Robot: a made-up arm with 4 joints.
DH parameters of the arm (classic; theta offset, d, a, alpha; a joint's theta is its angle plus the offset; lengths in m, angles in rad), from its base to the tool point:
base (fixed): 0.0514 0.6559 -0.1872 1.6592
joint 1: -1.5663 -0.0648 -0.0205 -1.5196
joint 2: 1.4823 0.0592 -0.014 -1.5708
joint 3: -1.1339 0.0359 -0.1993 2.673
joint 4: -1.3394 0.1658 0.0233 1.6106
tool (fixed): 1.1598 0.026 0 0
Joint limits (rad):
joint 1: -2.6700..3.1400
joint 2: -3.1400..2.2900
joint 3: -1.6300..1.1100
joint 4: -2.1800..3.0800
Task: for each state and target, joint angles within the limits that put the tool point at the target. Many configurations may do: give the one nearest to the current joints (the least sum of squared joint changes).
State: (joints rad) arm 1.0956 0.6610 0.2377 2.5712
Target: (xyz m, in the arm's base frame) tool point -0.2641 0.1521 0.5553
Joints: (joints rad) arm 0.5286 1.3543 -0.6811 2.4796
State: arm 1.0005 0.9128 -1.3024 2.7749
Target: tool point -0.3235 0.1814 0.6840
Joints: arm 0.7657 1.3557 -1.6288 2.8101
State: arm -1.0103 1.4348 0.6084 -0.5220
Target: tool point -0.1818 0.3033 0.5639
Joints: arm -0.3255 2.2782 0.8457 -0.1574
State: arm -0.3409 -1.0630 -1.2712 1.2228
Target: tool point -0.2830 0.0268 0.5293
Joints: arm -0.1183 -0.8766 -1.4542 1.3177
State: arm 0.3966 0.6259 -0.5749 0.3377
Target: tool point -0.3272 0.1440 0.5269
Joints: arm 0.1010 1.3212 -0.2258 -0.2725
